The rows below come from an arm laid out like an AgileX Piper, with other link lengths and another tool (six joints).
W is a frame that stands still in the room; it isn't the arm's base.
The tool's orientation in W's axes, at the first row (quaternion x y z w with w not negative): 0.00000, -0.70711, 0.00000, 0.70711
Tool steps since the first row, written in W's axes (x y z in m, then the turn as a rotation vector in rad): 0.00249, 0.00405, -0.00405, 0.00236, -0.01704, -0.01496; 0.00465, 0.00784, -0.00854, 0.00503, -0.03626, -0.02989; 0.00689, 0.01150, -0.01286, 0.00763, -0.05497, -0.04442; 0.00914, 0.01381, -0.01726, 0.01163, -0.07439, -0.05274; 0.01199, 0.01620, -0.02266, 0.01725, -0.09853, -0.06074; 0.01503, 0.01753, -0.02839, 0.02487, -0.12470, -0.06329; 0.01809, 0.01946, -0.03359, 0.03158, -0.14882, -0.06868; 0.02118, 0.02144, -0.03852, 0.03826, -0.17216, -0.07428; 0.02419, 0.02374, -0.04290, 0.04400, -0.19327, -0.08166
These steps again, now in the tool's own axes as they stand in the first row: -0.00405, 0.00405, -0.00249, -0.01496, -0.01704, -0.00236; -0.00854, 0.00784, -0.00465, -0.02989, -0.03626, -0.00503; -0.01286, 0.01150, -0.00689, -0.04442, -0.05497, -0.00763; -0.01726, 0.01381, -0.00914, -0.05274, -0.07439, -0.01163; -0.02266, 0.01620, -0.01199, -0.06074, -0.09853, -0.01725; -0.02839, 0.01753, -0.01503, -0.06329, -0.12470, -0.02487; -0.03359, 0.01946, -0.01809, -0.06868, -0.14882, -0.03158; -0.03852, 0.02144, -0.02118, -0.07428, -0.17216, -0.03826; -0.04290, 0.02374, -0.02419, -0.08166, -0.19327, -0.04400
